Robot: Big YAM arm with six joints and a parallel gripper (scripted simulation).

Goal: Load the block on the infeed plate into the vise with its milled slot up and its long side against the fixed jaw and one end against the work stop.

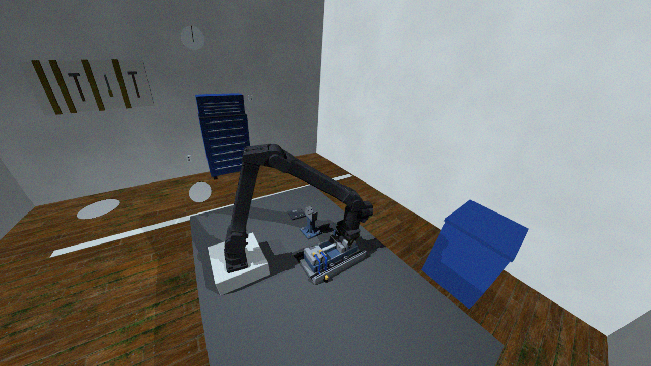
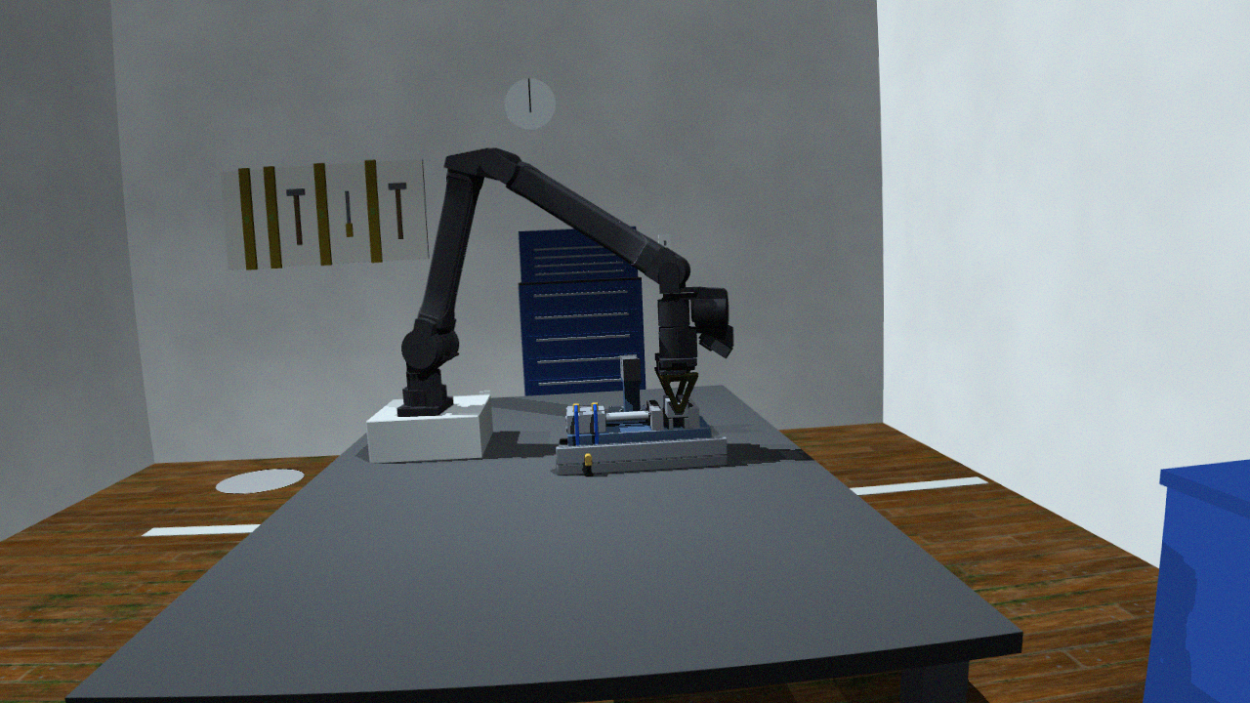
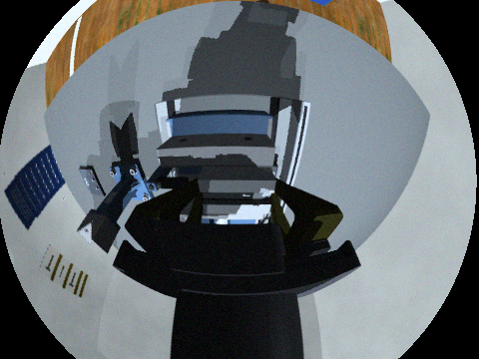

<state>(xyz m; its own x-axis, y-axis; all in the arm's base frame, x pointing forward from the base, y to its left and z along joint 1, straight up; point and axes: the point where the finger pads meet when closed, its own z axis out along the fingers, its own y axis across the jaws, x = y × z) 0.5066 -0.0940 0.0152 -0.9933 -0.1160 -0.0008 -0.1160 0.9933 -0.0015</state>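
Right now my hand is right at the part. Also, from my hand: air cylinder (170 mm behind, 20 mm below); then vise (80 mm behind, 60 mm below, 10 mm to the left).
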